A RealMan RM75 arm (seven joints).
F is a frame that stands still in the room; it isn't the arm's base.
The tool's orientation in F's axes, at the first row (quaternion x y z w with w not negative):
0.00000, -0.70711, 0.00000, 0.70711
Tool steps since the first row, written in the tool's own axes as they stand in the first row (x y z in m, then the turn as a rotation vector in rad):
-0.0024, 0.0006, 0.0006, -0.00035, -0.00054, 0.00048
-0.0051, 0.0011, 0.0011, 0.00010, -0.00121, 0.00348
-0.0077, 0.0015, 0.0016, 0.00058, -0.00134, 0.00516
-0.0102, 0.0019, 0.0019, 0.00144, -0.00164, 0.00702
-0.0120, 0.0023, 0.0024, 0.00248, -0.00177, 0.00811
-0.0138, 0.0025, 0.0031, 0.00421, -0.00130, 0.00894
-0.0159, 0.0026, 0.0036, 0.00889, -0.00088, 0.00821
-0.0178, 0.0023, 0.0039, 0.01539, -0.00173, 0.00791
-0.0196, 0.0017, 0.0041, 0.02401, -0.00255, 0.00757
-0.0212, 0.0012, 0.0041, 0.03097, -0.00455, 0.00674
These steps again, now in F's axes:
-0.0006, 0.0006, -0.0024, -0.00048, -0.00054, -0.00035
-0.0011, 0.0011, -0.0051, -0.00348, -0.00121, 0.00010
-0.0016, 0.0015, -0.0077, -0.00516, -0.00134, 0.00058
-0.0019, 0.0019, -0.0102, -0.00702, -0.00164, 0.00144
-0.0024, 0.0023, -0.0120, -0.00811, -0.00177, 0.00248
-0.0031, 0.0025, -0.0138, -0.00894, -0.00130, 0.00421
-0.0036, 0.0026, -0.0159, -0.00821, -0.00088, 0.00889
-0.0039, 0.0023, -0.0178, -0.00791, -0.00173, 0.01539
-0.0041, 0.0017, -0.0196, -0.00757, -0.00255, 0.02401
-0.0041, 0.0012, -0.0212, -0.00674, -0.00455, 0.03097

